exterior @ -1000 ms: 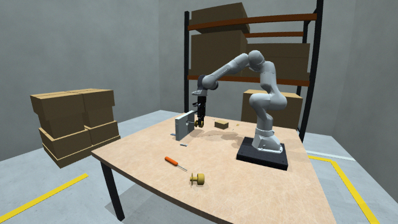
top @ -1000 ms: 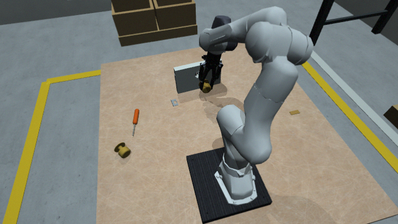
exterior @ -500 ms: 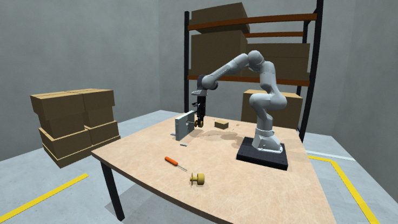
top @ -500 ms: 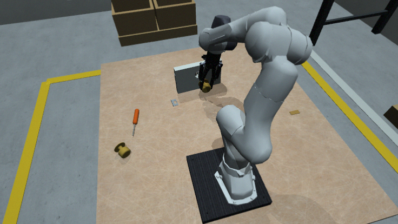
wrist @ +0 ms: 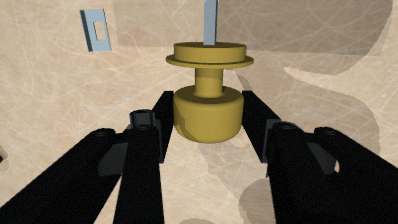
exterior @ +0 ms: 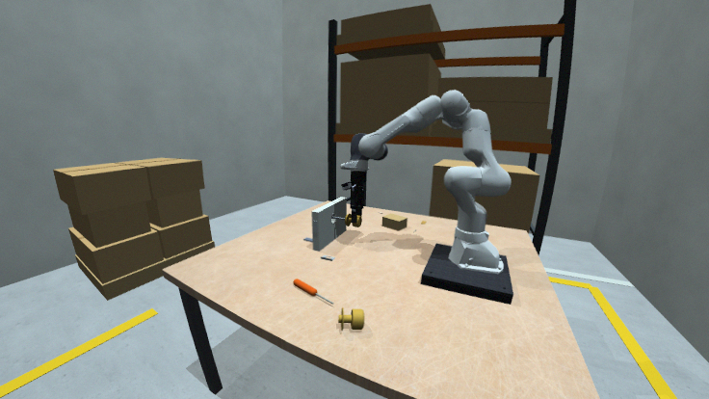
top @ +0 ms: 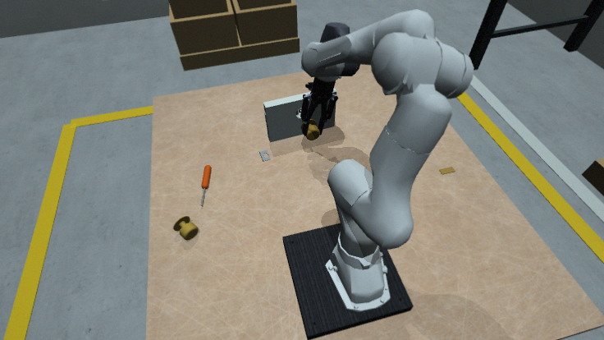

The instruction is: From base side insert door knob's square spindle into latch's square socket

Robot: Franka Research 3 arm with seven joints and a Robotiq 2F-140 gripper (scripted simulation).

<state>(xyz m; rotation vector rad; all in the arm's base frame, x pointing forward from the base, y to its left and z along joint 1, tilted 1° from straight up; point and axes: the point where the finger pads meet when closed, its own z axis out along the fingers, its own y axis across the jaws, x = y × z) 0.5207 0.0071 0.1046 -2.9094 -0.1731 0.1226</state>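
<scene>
The grey door panel is 140 mm ahead of my hand, 20 mm to the left of it and 40 mm below it. From my hand the other things lie so: tan block: 80 mm behind, 330 mm to the right, 120 mm below; brass knob: 270 mm behind, 520 mm to the left, 120 mm below; orange screwdriver: 80 mm behind, 450 mm to the left, 130 mm below.
</scene>
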